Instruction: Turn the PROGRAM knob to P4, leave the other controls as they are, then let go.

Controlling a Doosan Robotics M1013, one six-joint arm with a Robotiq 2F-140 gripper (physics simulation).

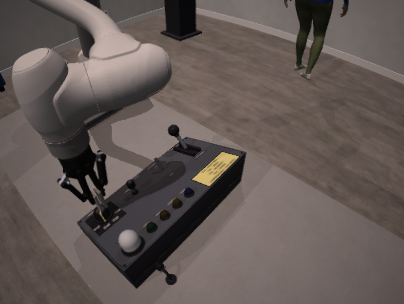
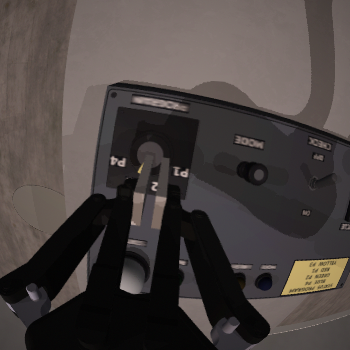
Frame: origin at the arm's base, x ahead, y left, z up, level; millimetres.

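Where they show: gripper, fingertip midpoint: (image 1: 101,205) (image 2: 155,169).
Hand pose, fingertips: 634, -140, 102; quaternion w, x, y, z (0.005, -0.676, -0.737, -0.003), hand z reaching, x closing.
Things, the pixels of their centre, and the offset from my fingertips, as dx, dy, dz. "spot": a spot on its surface instead.
- PROGRAM knob, body centre: (image 2: 150,153) (image 1: 102,213) -2, -9, -33
- P4 label, surface spot: (image 2: 118,161) spot: +22, -44, -42
- P1 label, surface spot: (image 2: 180,172) spot: +16, +32, -42
- MODE knob, body centre: (image 2: 248,170) (image 1: 133,189) -11, +111, -35
- CHECK switch, surface spot: (image 2: 320,181) spot: -28, +224, -30
- white dome, surface spot: (image 2: 134,275) spot: +130, +5, +34
The PROGRAM knob (image 1: 102,214) (image 2: 146,149), round with a grey cap, sits at one end of the dark control panel (image 1: 117,255) (image 2: 200,265). Part of its yellow pointer (image 2: 141,167) shows beside my finger, slanting toward the side between the P4 and P2 labels. The P4 label (image 2: 118,161) and P1 label (image 2: 180,172) show; P2 is partly covered and P3 is hidden by a finger. My gripper (image 1: 102,206) (image 2: 155,169) is shut with a narrow gap between its fingertips, which overlap the knob's cap and edge. I see nothing held between them; contact with the knob is unclear.
The MODE knob (image 1: 131,185) (image 2: 256,174) and CHECK switch (image 2: 320,181) stand along the panel. A black-ball lever (image 1: 173,131) rises at its far end. A white dome (image 1: 130,241) (image 2: 134,275) stands near the PROGRAM knob. A person (image 1: 312,30) stands beyond.
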